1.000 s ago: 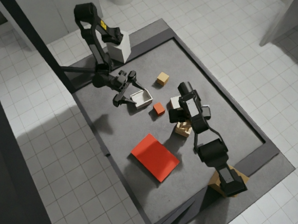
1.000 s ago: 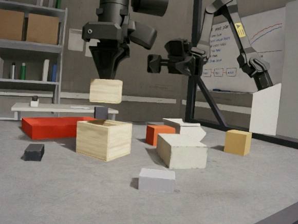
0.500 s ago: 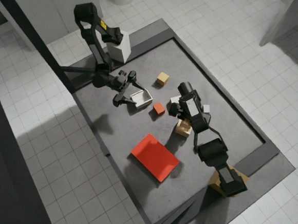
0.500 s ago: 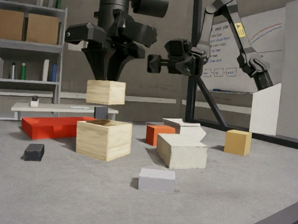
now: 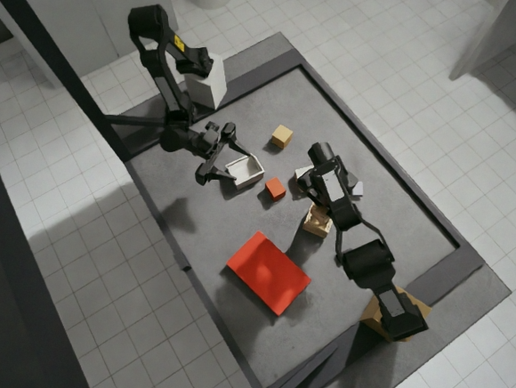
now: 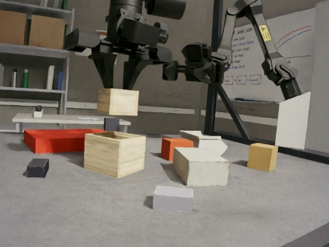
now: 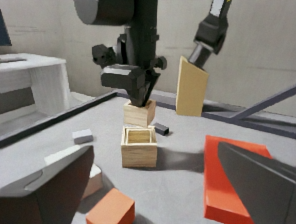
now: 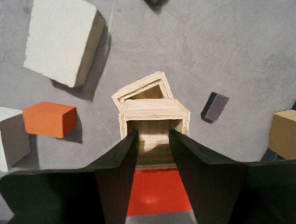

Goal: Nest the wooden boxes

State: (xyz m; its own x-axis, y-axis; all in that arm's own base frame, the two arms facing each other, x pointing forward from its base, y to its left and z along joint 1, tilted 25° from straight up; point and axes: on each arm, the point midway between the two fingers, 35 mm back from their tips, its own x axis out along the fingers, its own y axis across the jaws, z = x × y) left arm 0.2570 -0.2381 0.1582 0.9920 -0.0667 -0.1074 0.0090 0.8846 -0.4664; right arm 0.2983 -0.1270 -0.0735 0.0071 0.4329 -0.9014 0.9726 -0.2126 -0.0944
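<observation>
The small wooden box is 5 cm below my right hand. Also, from my right hand: dark block: 13 cm to the right, 15 cm below; then large wooden box: 14 cm below; then medium wooden box: 14 cm below.
</observation>
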